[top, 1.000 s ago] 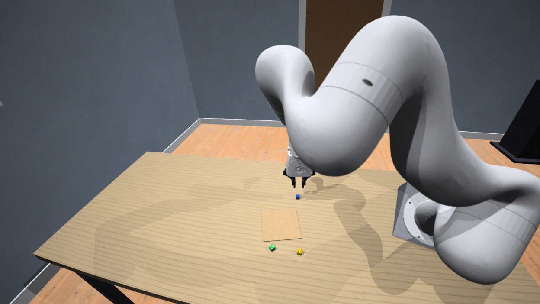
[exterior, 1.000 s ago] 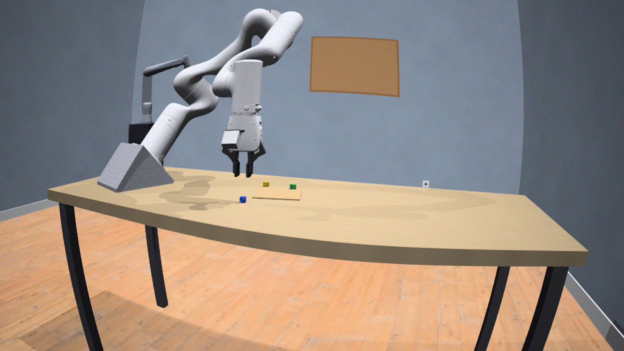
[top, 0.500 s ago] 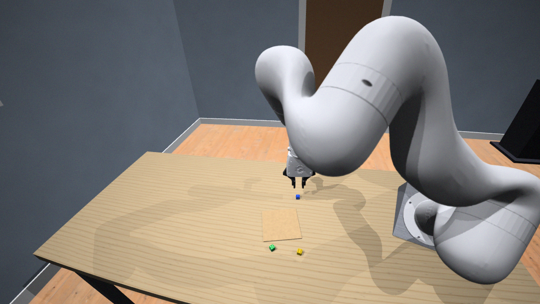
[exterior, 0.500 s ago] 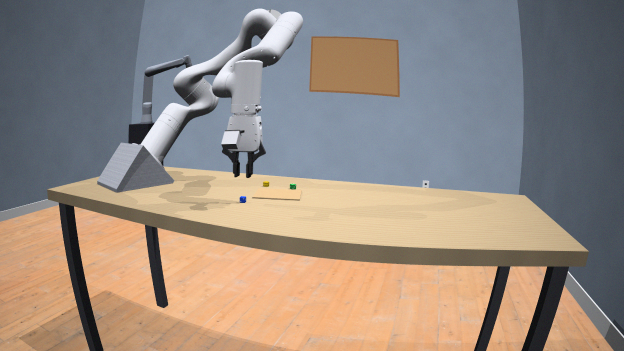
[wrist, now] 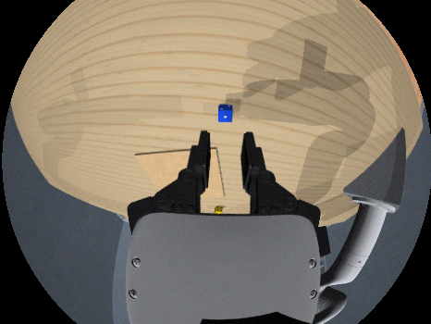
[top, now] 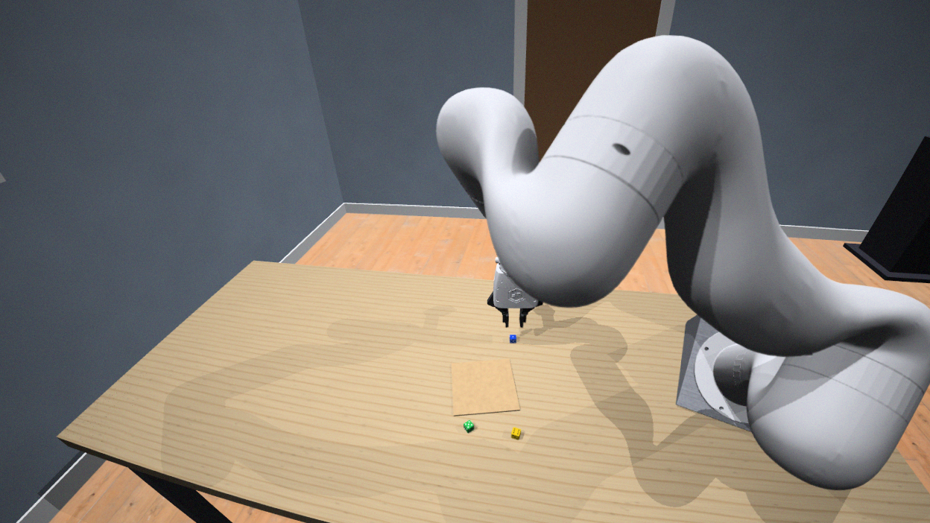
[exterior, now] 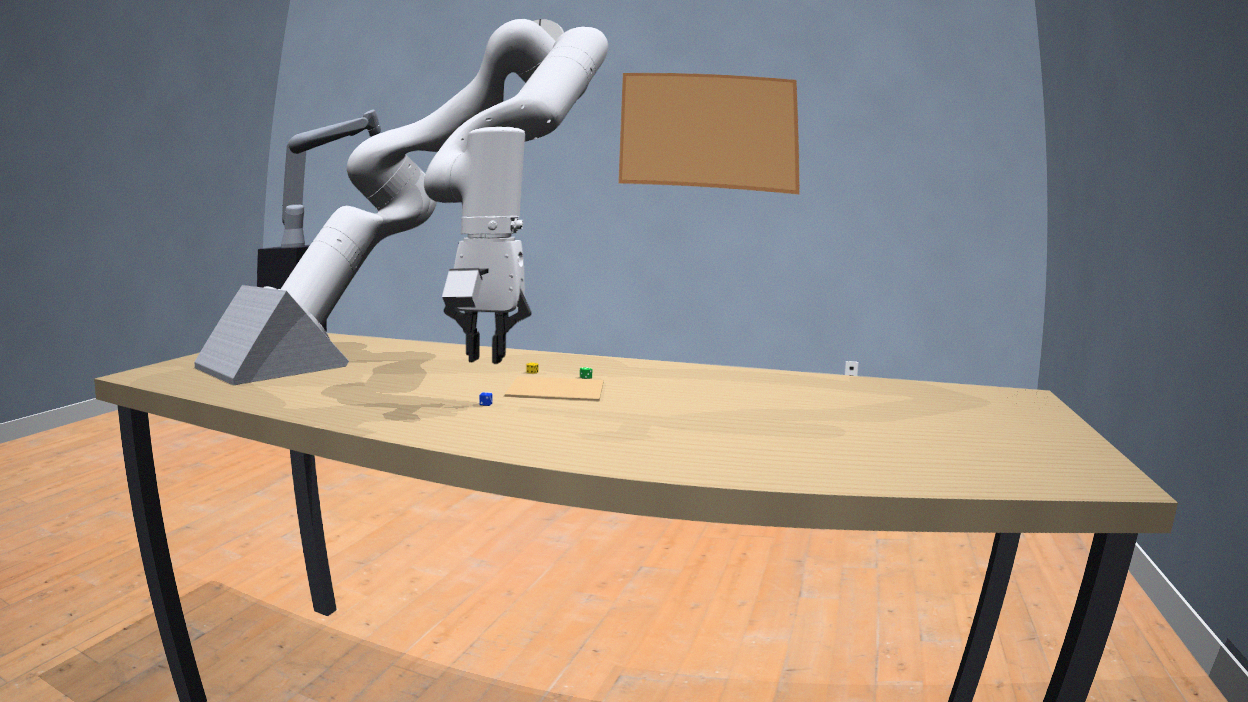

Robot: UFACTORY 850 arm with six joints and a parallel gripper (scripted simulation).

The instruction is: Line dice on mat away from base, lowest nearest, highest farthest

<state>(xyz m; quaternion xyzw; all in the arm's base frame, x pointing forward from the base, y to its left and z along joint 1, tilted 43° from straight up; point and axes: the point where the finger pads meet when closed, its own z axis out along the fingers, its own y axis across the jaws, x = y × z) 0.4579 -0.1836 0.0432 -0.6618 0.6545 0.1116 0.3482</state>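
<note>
My hand is 70 mm above the blue die. Round my hand: yellow die (30 mm behind, 260 mm to the left, 70 mm below); tan mat (60 mm ahead, 150 mm to the left, 80 mm below); green die (70 mm ahead, 250 mm to the left, 70 mm below).
</note>
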